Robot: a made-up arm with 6 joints. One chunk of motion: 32 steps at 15 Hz.
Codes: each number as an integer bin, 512 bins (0 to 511) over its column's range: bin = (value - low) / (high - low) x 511, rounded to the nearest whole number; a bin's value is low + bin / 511 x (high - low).
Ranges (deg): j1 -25..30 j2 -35..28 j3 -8..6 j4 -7..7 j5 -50..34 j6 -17..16
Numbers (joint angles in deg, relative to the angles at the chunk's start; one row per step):
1: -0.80 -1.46 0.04 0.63 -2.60 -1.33
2: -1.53 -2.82 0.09 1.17 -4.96 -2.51
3: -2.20 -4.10 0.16 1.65 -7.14 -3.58
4: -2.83 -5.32 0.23 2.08 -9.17 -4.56
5: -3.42 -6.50 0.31 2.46 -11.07 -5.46
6: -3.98 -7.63 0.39 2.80 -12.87 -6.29
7: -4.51 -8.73 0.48 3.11 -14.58 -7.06
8: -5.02 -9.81 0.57 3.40 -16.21 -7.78
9: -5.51 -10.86 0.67 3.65 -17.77 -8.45
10: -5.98 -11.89 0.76 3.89 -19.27 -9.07
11: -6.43 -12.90 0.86 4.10 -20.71 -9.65
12: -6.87 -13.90 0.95 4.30 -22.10 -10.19
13: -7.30 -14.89 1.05 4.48 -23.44 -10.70
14: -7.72 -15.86 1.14 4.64 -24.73 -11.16
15: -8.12 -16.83 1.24 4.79 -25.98 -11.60
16: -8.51 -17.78 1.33 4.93 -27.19 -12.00
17: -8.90 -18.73 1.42 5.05 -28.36 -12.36
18: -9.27 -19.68 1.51 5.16 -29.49 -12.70
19: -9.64 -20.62 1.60 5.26 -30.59 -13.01
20: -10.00 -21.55 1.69 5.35 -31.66 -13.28
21: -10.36 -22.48 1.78 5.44 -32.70 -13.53
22: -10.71 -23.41 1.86 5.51 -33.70 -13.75
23: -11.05 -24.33 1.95 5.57 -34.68 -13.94
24: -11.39 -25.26 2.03 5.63 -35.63 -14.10
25: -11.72 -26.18 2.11 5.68 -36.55 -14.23
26: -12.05 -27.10 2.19 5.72 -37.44 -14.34
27: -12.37 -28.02 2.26 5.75 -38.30 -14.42
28: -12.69 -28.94 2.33 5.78 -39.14 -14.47
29: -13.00 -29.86 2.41 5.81 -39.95 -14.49
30: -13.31 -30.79 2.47 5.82 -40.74 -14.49
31: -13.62 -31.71 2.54 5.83 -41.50 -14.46
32: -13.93 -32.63 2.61 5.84 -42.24 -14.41
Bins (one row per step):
1: 225 272 293 278 288 243
2: 218 261 295 298 274 224
3: 212 251 298 316 261 208
4: 206 241 300 331 248 193
5: 200 231 303 345 237 179
6: 195 222 306 358 226 166
7: 190 213 310 369 215 154
8: 186 204 313 380 206 143
9: 181 196 316 389 196 132
10: 177 187 320 397 187 123
11: 173 179 323 405 178 114
12: 168 171 327 412 170 105
13: 164 163 330 419 162 98
14: 161 155 334 425 154 90
15: 157 147 337 430 146 84
16: 153 140 341 435 139 77
17: 150 132 344 440 132 72
18: 146 124 347 444 125 67
19: 143 117 350 447 118 62
20: 139 109 354 451 112 58
21: 136 102 357 454 105 54
22: 133 94 360 457 99 50
23: 130 87 363 459 93 47
24: 126 79 366 461 87 45
25: 123 72 369 463 82 43
26: 120 64 372 464 76 41
27: 117 57 374 465 71 40
28: 114 49 377 466 66 39
29: 111 42 380 468 61 39
30: 109 34 382 468 56 39
31: 106 27 385 468 52 39
32: 103 19 387 469 47 40

